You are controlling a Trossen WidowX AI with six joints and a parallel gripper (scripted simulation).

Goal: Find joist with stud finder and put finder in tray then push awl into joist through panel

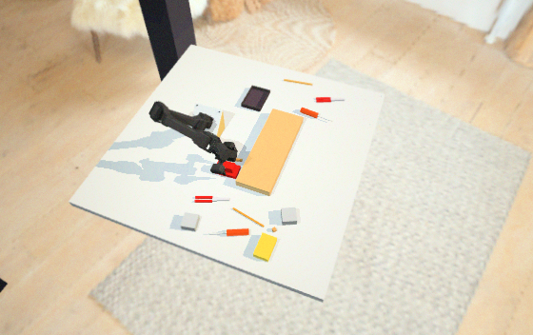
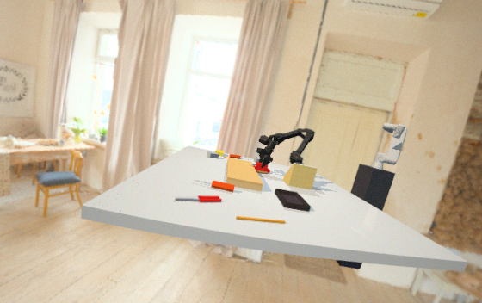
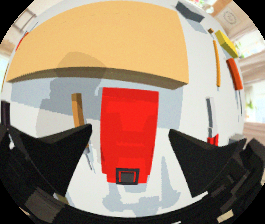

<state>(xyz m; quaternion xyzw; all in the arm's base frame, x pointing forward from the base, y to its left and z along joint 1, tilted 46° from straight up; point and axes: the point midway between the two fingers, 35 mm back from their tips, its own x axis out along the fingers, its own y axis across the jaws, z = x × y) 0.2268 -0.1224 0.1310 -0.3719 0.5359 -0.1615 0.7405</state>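
Right now the stud finder is 3 cm behind my gripper tip and 1 cm above it. Also, from my gripper tip: dark tray 52 cm to the left, 12 cm behind, 2 cm below; then yellow block 35 cm ahead, 29 cm to the right, 2 cm below.
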